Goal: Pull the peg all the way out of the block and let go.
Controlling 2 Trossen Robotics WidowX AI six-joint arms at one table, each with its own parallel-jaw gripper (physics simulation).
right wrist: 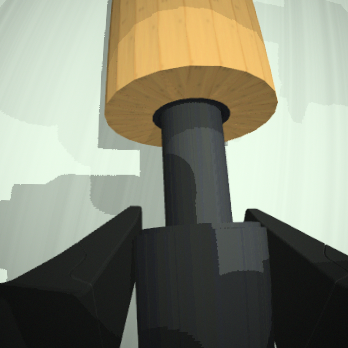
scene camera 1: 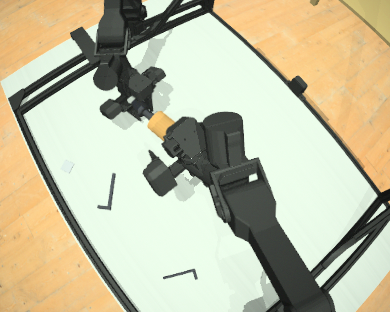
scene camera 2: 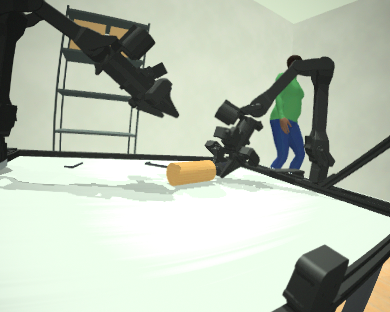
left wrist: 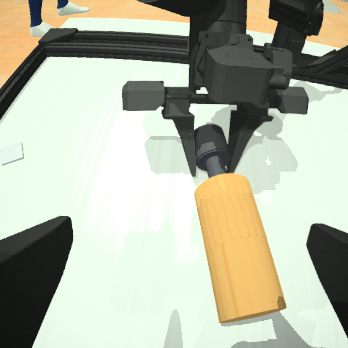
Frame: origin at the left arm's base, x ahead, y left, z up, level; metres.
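Seen in the pictures: left gripper, fingertip midpoint: (scene camera 2: 170, 116) (left wrist: 194, 233); right gripper, fingertip midpoint: (right wrist: 193, 218) (scene camera 1: 146, 116) (scene camera 2: 215, 175) (left wrist: 211, 174); right arm's base, origin of the base link: (scene camera 1: 133, 29) (scene camera 2: 316, 182).
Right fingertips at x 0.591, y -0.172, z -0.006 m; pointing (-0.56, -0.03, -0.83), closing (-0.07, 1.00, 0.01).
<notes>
Offsets run from my right fingertips to a thing's top centre. "*": to the spot under its first point.
The block {dx -0.091, dy -0.014, dz +0.046 m} (scene camera 1: 161, 125) (scene camera 2: 192, 173) (left wrist: 240, 245) (right wrist: 190, 45) is an orange wooden cylinder lying on its side. The dark peg {dx -0.018, dy -0.003, dz +0.039 m} (left wrist: 211, 142) (right wrist: 197, 170) has a thick head and a thinner shaft; the shaft enters the hole in the block's end face, and the part inside is hidden. My right gripper (scene camera 2: 222, 175) (left wrist: 211, 174) (right wrist: 193, 218) is shut on the peg's head, a finger on each side. My left gripper (scene camera 2: 169, 115) (left wrist: 194, 233) is wide open and empty, above the block and apart from it. In scene camera 1 the left arm covers part of the block.
A small pale tile {dx +0.032, dy +0.252, dz -0.011 m} (scene camera 1: 67, 166) (left wrist: 12, 154) and two dark L-shaped marks {* dx -0.106, dy +0.195, dz -0.007 m} (scene camera 1: 112, 192) {* dx -0.380, dy +0.172, dz -0.008 m} (scene camera 1: 193, 271) are on the table. Black rails (scene camera 1: 65, 220) edge it. A shelf rack (scene camera 2: 97, 94) and a person in green (scene camera 2: 292, 100) stand beyond.
</notes>
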